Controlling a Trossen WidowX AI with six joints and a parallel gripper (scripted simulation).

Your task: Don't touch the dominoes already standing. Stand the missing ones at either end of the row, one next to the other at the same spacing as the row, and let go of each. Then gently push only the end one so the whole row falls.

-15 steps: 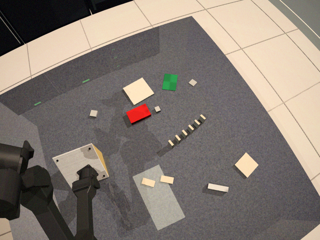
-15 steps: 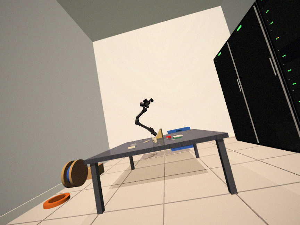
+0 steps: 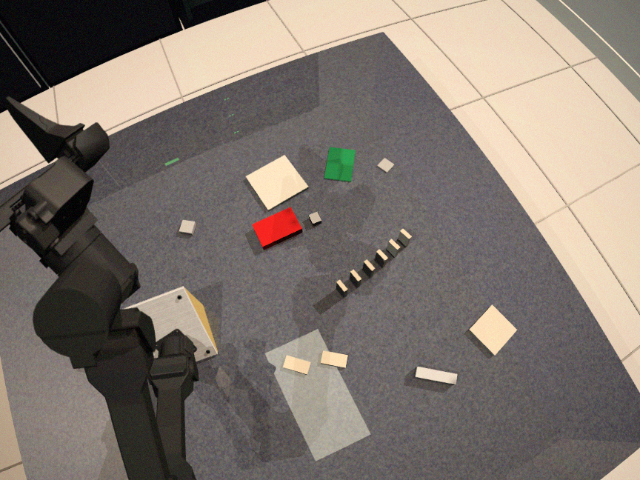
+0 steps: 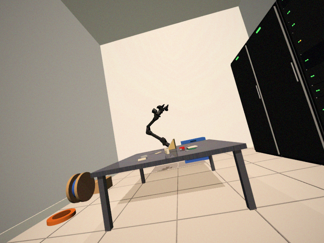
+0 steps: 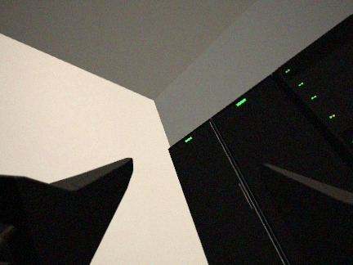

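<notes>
The whitish bar is 38 cm ahead of my gripper tip, 39 cm to the right of it and 63 cm below it. Round my gripper tip: white tile (33 cm ahead, 17 cm to the left, 64 cm below); small cube (35 cm ahead, 3 cm to the left, 63 cm below); red tile (27 cm ahead, 6 cm to the left, 63 cm below).
</notes>
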